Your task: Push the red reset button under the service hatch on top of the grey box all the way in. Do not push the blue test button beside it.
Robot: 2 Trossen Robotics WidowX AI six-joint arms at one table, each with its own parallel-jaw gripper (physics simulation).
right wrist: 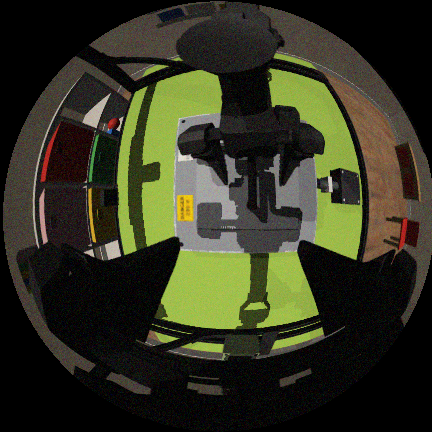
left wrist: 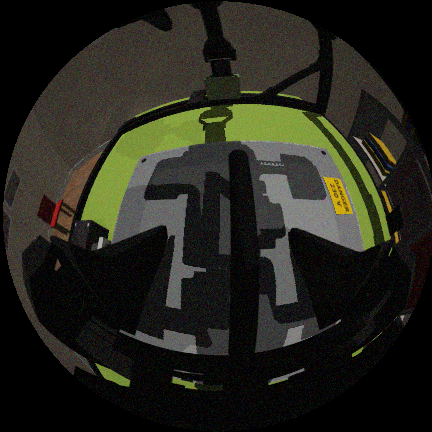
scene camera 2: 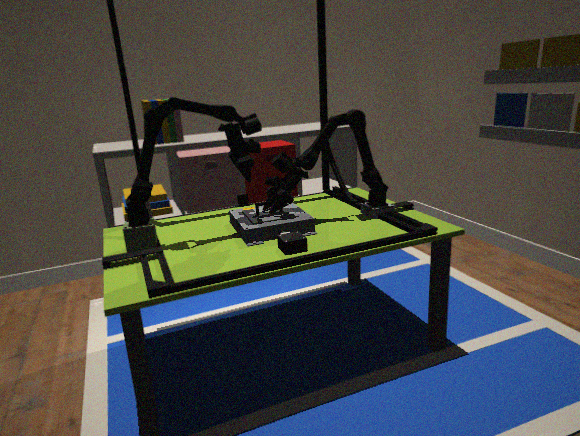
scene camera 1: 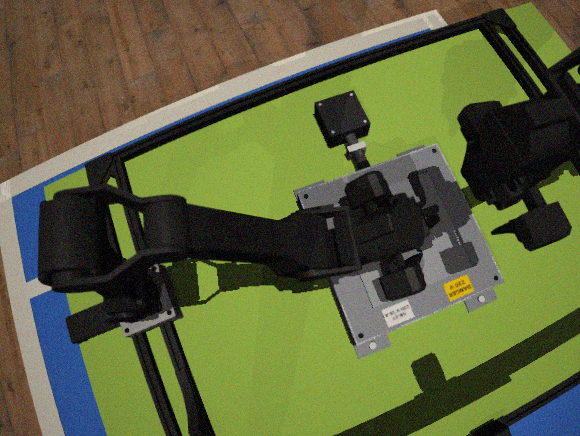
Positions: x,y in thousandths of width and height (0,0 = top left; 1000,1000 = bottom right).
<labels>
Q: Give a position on a service hatch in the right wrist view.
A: At 587,459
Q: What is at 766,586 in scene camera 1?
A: A service hatch.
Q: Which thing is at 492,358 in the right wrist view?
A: The left gripper.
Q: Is the left gripper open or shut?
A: Open.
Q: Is the right gripper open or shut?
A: Open.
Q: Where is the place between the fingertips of the left gripper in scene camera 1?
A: At 706,522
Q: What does the right gripper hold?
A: Nothing.
</labels>
